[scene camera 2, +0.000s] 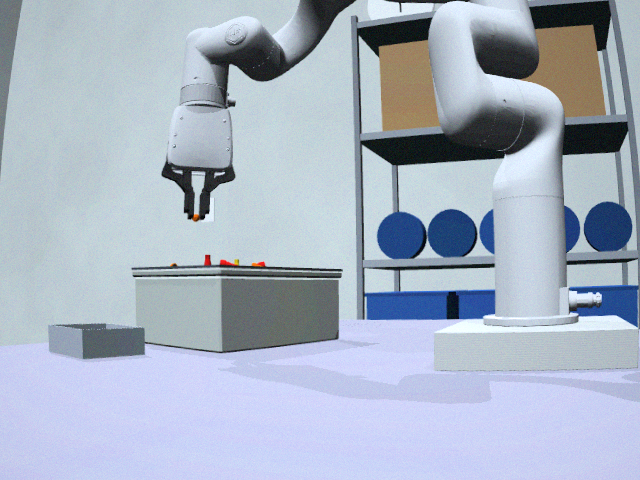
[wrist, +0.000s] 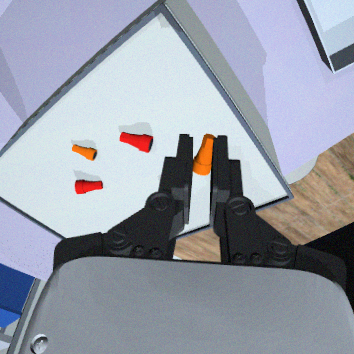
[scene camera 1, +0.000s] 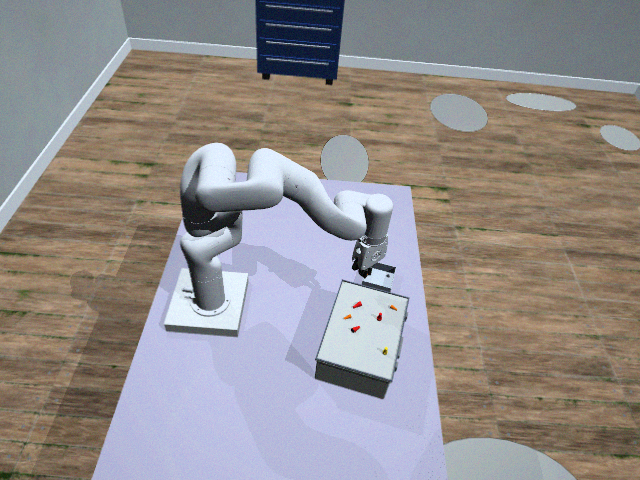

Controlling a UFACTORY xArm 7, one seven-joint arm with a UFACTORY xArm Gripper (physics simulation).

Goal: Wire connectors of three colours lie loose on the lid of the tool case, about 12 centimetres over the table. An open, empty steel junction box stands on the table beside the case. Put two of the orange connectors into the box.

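Pixels of known places: gripper, between the fingertips: (scene camera 2: 196,218) (wrist: 202,153) (scene camera 1: 364,273); arm's base, origin of its link: (scene camera 2: 531,322) (scene camera 1: 210,300).
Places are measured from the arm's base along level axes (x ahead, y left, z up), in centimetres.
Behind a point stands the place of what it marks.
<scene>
My gripper (scene camera 1: 363,273) {x 47.5, y 5.8, z 15.4 cm} (scene camera 2: 196,215) {x 47.5, y 5.8, z 15.4 cm} (wrist: 202,153) {x 47.5, y 5.8, z 15.4 cm} is shut on an orange connector (scene camera 2: 195,218) {x 46.8, y 6.8, z 15.3 cm} (wrist: 202,162) {x 47.6, y 5.7, z 15.9 cm} and holds it well above the tool case (scene camera 1: 338,346) {x 41.8, y -16.0, z 7.9 cm} (scene camera 2: 279,310) {x 39.1, y -4.6, z 1.5 cm} (wrist: 150,75) {x 43.8, y 4.0, z 7.9 cm}. In scene camera 2 it hangs to the right of the steel junction box (scene camera 1: 378,279) {x 54.7, y 20.6, z -4.1 cm} (scene camera 2: 113,343) {x 49.6, y 21.3, z -2.4 cm} (wrist: 335,25) {x 56.1, y 17.5, z -4.1 cm}, which stands on the table beside the case. No connector shows in the visible part of the box. On the lid lie one orange connector (scene camera 1: 347,316) {x 43.7, y -6.0, z 8.9 cm} (scene camera 2: 256,264) {x 43.8, y -5.5, z 8.8 cm} (wrist: 85,152) {x 43.9, y -5.6, z 8.8 cm} and another orange connector (scene camera 1: 393,307) {x 57.5, y -0.5, z 8.7 cm} (scene camera 2: 173,265) {x 56.8, y 0.1, z 8.7 cm}, the latter hidden in the wrist view.
Red connectors (scene camera 1: 357,304) {x 46.4, y -1.3, z 9.1 cm} (scene camera 1: 379,316) {x 53.1, y -5.1, z 9.6 cm} (scene camera 1: 355,329) {x 46.2, y -10.5, z 9.3 cm} and a yellow connector (scene camera 1: 385,351) {x 55.0, y -16.6, z 9.3 cm} (scene camera 2: 236,261) {x 54.9, y -15.9, z 10.0 cm} are also on the lid. The case wall rises beside the low box. The robot's base (scene camera 1: 175,315) {x -9.4, y -7.2, z 0.0 cm} (scene camera 2: 537,348) {x -1.9, y 12.5, z -1.9 cm} stands on the far side of the table from the case.
</scene>
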